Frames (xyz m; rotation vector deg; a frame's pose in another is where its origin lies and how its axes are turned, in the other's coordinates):
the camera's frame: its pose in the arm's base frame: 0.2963 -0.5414 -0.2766 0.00 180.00 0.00
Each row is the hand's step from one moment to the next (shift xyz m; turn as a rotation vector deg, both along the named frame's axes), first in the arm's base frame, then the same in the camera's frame.
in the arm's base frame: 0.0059 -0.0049 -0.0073 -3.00 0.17 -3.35
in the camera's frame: -0.0059 -0.0049 0.0073 3.00 0.17 3.35
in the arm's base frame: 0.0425 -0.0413 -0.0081 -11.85 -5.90 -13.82
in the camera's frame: -0.0425 -0.0413 0.0081 11.85 -5.90 13.82
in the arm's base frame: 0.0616 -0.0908 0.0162 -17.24 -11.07 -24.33
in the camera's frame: -0.0616 -0.0908 -0.0162 17.24 -11.07 24.33
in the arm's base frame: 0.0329 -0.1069 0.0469 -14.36 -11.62 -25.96
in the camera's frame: -0.0329 -0.1069 -0.0469 14.36 -11.62 25.96
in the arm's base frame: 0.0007 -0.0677 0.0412 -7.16 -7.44 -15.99
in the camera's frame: -0.0007 -0.0677 -0.0412 7.16 -7.44 15.99
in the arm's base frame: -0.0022 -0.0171 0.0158 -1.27 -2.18 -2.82
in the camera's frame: 0.0022 -0.0171 -0.0158 1.27 -2.18 2.82
